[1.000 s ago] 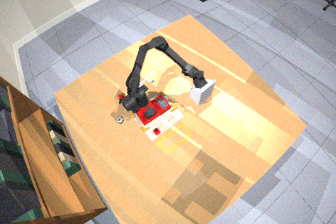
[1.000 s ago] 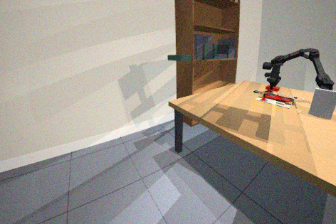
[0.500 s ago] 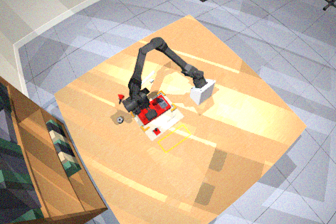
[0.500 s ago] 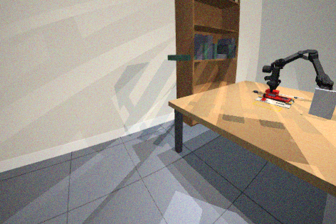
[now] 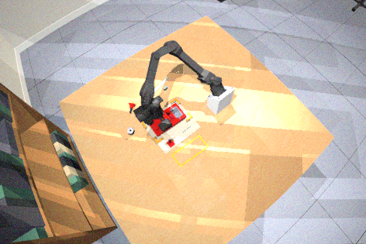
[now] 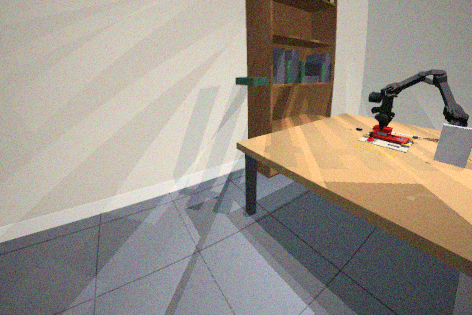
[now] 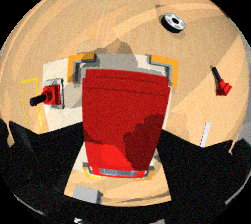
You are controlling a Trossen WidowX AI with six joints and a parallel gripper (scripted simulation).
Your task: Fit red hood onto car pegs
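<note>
Right now my gripper tip is 30 mm above the grey engine block. Also, from my gripper tip: red hood 10 mm above; then grey bar 210 mm to the right, 120 mm behind, 60 mm below.
</note>
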